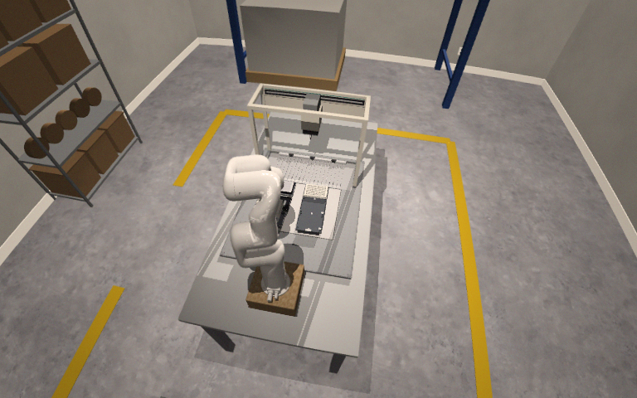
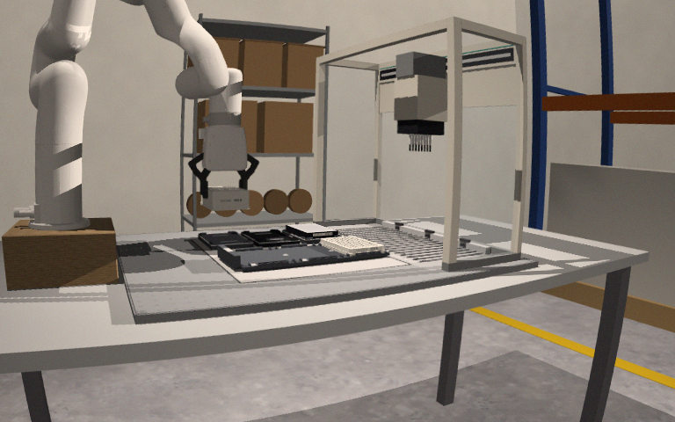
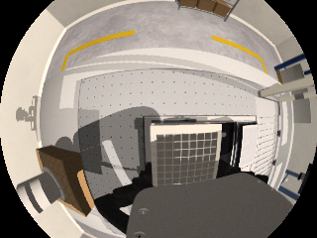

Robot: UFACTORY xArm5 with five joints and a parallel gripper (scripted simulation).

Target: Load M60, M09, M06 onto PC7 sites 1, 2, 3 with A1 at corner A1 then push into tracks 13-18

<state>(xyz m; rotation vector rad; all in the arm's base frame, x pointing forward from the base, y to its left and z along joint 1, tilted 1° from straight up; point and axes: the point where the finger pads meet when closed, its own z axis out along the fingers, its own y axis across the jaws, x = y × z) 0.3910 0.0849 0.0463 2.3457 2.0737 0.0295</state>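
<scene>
My gripper is now 22 cm to the left of the carrier PC7, 10 cm above it and 9 cm short of it. Also, from my hand: plate nest S2: 11 cm below, 11 cm ahead, 2 cm to the right; dark nest S1: 11 cm below; 96-well plate M06: 23 cm to the right, 20 cm ahead, 10 cm below.
</scene>
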